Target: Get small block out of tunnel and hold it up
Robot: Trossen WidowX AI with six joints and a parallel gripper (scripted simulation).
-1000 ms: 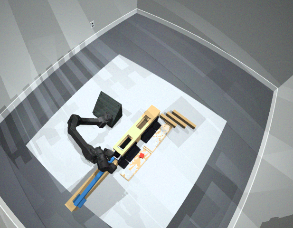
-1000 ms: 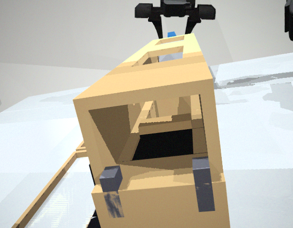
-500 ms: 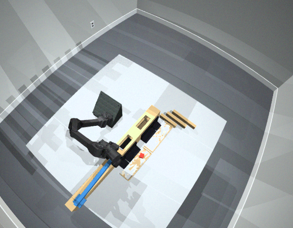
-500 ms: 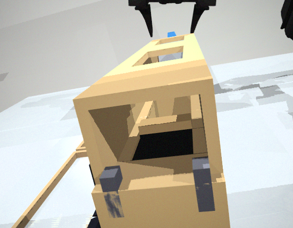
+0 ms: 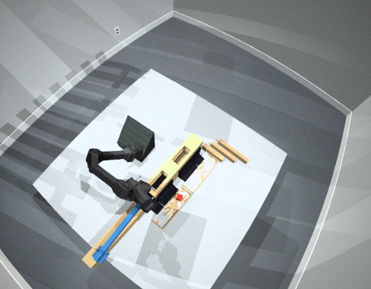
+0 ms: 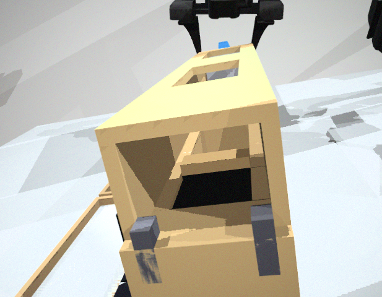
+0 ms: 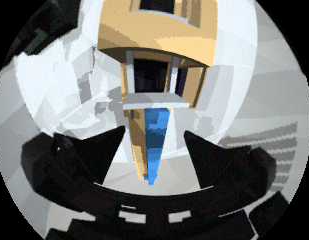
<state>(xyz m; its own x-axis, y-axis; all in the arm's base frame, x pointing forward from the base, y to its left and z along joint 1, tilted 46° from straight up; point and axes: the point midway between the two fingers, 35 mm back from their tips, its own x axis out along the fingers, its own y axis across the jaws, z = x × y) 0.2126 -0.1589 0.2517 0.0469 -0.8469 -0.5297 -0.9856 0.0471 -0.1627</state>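
Now: the small red block 18 cm to the left of my gripper tip, 16 cm ahead of it and 12 cm below it. Also, from my gripper tip: tan covered tunnel (6 cm to the left, 6 cm below, 3 cm ahead); then thin tan frame (24 cm to the left, 20 cm ahead, 14 cm below).
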